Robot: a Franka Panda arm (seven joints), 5 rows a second.
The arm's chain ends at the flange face. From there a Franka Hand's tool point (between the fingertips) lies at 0.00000 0.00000 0.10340 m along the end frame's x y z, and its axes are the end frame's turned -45 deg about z.
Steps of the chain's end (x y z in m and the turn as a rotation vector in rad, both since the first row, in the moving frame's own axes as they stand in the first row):
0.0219, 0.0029, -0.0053, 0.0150, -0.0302, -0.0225
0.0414, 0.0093, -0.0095, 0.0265, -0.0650, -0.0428
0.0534, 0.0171, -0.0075, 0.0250, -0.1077, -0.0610
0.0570, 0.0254, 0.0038, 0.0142, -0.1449, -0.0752
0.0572, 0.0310, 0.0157, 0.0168, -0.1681, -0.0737
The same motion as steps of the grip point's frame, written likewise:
0.0123, 0.0142, -0.0054, 0.0320, -0.0107, -0.0225
0.0197, 0.0292, -0.0098, 0.0647, -0.0272, -0.0428
0.0193, 0.0404, -0.0081, 0.0938, -0.0585, -0.0610
0.0124, 0.0470, 0.0027, 0.1125, -0.0924, -0.0752
0.0070, 0.0493, 0.0142, 0.1307, -0.1070, -0.0737

